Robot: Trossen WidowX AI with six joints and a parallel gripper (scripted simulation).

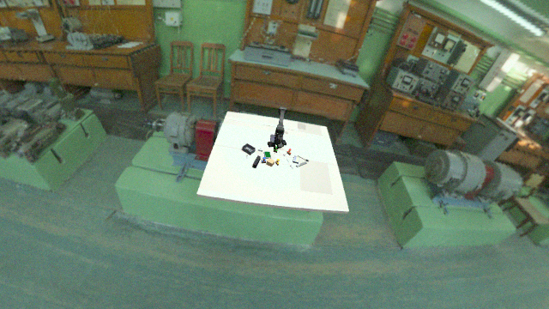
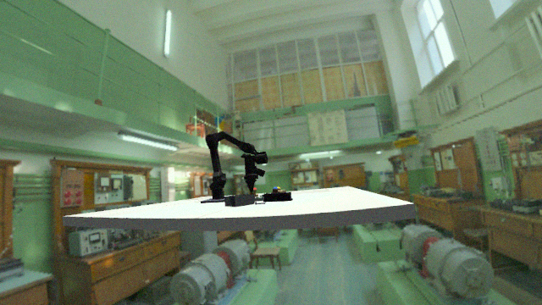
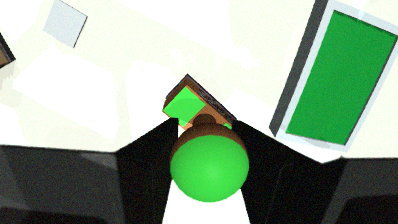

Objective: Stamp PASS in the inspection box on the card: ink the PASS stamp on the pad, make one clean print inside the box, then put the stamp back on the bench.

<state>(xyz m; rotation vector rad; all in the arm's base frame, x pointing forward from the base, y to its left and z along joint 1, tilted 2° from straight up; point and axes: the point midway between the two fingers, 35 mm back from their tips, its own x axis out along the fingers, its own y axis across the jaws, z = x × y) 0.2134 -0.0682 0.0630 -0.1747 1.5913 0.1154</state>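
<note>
The green ink pad is 30 mm ahead of my gripper tip, 80 mm to the right of it and 40 mm below it. Round my gripper tip: green stamp (right at my gripper tip); then red stamp (10 mm ahead, 150 mm to the left, 20 mm below); then cream card (110 mm ahead, 80 mm to the left, 50 mm below).
</note>
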